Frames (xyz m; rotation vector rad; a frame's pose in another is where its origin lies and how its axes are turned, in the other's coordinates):
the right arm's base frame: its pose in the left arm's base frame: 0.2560 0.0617 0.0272 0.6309 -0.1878 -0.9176
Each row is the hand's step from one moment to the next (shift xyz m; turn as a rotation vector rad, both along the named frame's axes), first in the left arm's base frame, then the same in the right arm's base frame.
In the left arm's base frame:
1: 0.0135 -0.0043 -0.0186 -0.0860 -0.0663 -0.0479
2: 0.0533 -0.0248 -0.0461 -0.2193 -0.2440 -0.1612
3: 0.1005 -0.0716 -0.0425 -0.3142 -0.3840 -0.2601
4: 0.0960 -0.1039 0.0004 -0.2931 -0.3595 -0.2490
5: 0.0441 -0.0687 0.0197 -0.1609 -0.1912 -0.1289
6: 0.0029 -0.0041 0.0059 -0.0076 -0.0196 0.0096
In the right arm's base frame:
1: 0.0136 -0.0035 -0.0187 0.0054 -0.1159 0.0251
2: 0.0569 -0.0015 -0.0484 0.0770 -0.3515 0.0645
3: 0.1220 0.0120 -0.0448 0.1406 -0.5358 0.0837
4: 0.1400 0.0196 0.0054 0.1329 -0.5041 0.0735
5: 0.0787 0.0111 0.0272 0.0673 -0.2695 0.0440
6: 0.0043 0.0036 0.0053 0.0098 -0.0083 0.0192

